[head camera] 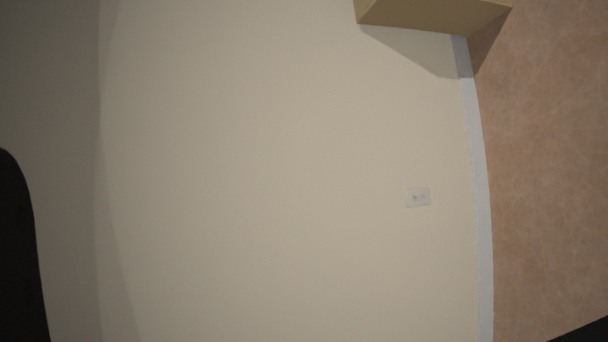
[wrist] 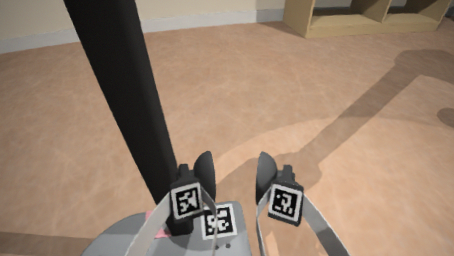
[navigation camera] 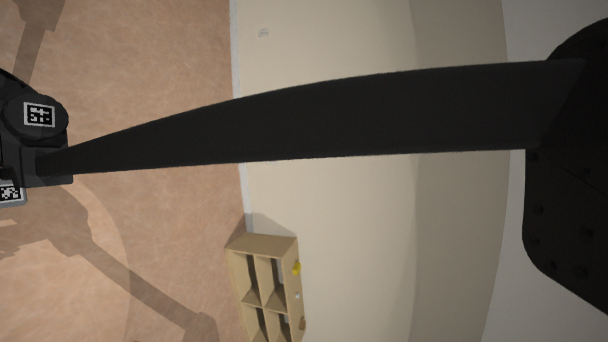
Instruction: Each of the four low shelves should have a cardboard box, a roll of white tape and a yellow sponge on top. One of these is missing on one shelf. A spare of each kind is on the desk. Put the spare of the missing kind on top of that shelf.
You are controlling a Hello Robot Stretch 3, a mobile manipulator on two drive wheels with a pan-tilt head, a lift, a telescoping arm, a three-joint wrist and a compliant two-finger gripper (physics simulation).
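Frame: origin at the robot's base, x down, y ahead, z right, level; metres.
Seen in the pictures: gripper, between the fingertips: (wrist: 234,168).
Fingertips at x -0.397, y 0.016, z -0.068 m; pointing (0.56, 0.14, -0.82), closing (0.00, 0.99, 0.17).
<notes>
Pixels of each thing's top centre, then the offset from my fingertips to it. Level surfaces: height alone.
- yellow sponge, centre of its top: (navigation camera: 299,268) dx -0.258, dy +0.945, dz -1.489 m
- small white thing, centre of its top: (navigation camera: 298,296) dx -0.237, dy +1.259, dz -1.488 m
- brown floor, height of its surface: dx +0.397 m
A low wooden shelf (head camera: 425,12) (navigation camera: 262,244) (wrist: 299,16) stands against the wall. It is cut off by the edge in each view, and the head camera shows part of its side panel. In the navigation view a yellow sponge (navigation camera: 296,268), a small white thing (navigation camera: 297,295), probably the tape roll, and a brown cardboard box (navigation camera: 302,324) stand in a row on its top. My gripper (wrist: 234,168) is open, with bare floor showing between its fingertips, well away from the shelf. The desk, the spares and the other shelves do not show.
My black mast (navigation camera: 320,120) (wrist: 122,95) crosses the navigation and wrist views. My grey base (wrist: 120,235) is below the gripper. The wall (head camera: 275,150) with an outlet (head camera: 418,197) (navigation camera: 263,32) and a pale skirting board (head camera: 481,175) borders the brown floor (head camera: 550,150). Shadows fall on the floor.
</notes>
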